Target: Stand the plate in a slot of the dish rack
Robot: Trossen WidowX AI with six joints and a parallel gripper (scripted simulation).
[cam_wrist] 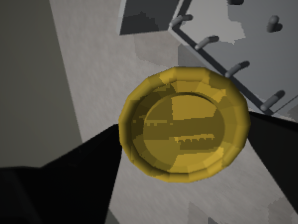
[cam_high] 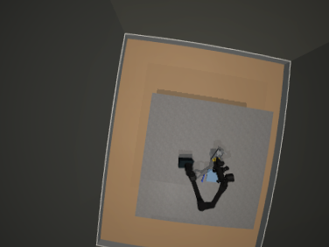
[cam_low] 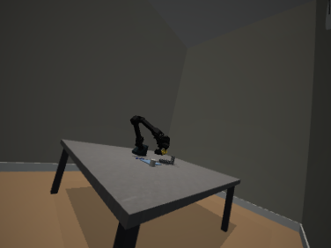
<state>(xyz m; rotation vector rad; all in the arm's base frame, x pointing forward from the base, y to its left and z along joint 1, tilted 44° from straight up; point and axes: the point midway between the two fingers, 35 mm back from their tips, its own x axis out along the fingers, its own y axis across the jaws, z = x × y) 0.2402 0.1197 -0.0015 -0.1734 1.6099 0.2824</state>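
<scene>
Right now my gripper tip is 5 cm short of the grey dish rack, 1 cm to the right of it and 7 cm above it. The rest, counted from my gripper tip: yellow plate 1 cm to the right; light blue mat 6 cm ahead, 19 cm to the right, 9 cm below; blue spoon 5 cm behind, 25 cm to the right, 9 cm below.
</scene>
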